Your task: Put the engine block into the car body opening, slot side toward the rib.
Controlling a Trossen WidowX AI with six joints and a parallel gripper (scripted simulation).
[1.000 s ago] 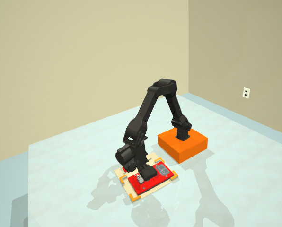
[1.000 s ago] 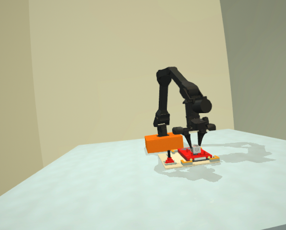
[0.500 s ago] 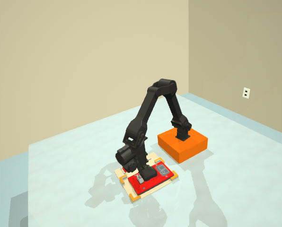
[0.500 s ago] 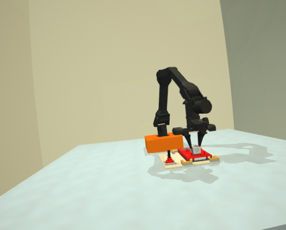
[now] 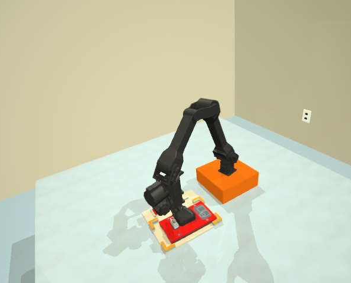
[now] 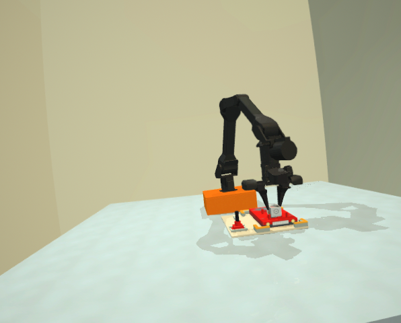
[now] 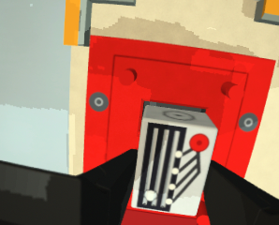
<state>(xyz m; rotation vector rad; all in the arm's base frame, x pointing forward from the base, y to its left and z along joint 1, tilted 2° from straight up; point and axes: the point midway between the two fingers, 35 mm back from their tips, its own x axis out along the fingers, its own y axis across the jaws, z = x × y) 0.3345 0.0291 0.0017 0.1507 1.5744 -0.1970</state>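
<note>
Right now the black post is 10 mm ahead of my gripper tip, 130 mm to the right of it and 10 mm below it. Round my gripper tip: engine block (10 mm below).
</note>
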